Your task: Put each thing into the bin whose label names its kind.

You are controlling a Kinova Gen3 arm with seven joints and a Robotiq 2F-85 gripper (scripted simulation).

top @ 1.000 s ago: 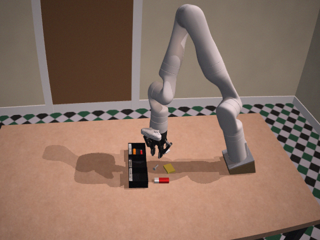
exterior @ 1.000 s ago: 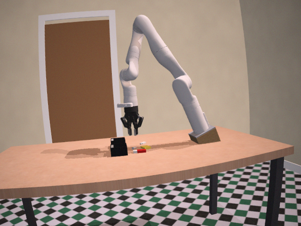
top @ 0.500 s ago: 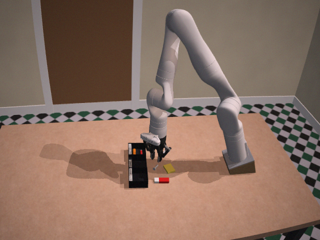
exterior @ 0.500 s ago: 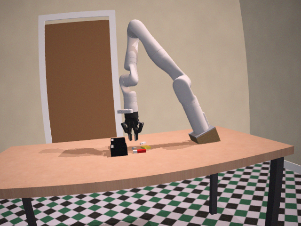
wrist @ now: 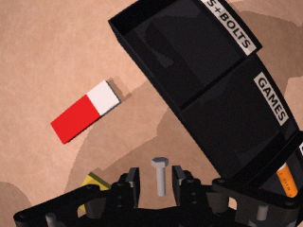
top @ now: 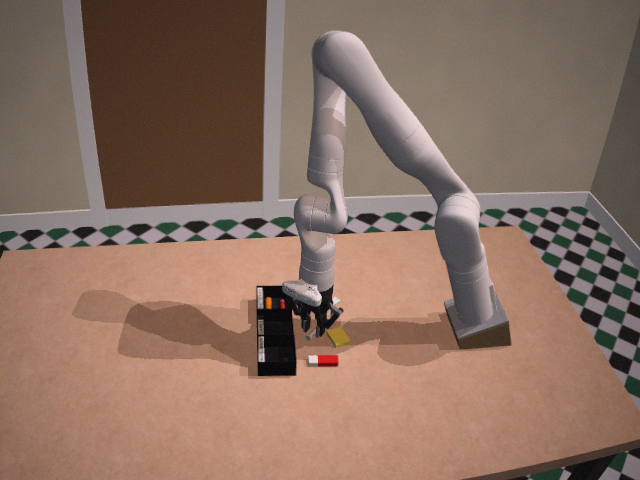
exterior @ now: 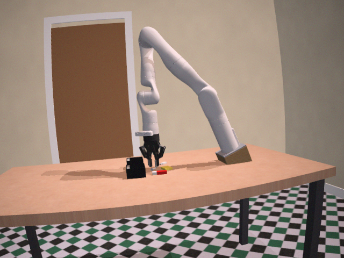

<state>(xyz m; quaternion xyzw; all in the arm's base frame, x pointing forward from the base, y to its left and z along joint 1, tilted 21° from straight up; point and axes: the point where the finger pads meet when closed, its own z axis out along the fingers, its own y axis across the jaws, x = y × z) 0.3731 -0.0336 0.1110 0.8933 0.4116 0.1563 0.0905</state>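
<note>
The bolt lies 3 cm below my hand. Round my hand: red battery 6 cm ahead, 10 cm to the right, 2 cm below; red-and-white block 8 cm to the left, 3 cm below; yellow block 6 cm behind, 1 cm to the left, 3 cm below.
</note>
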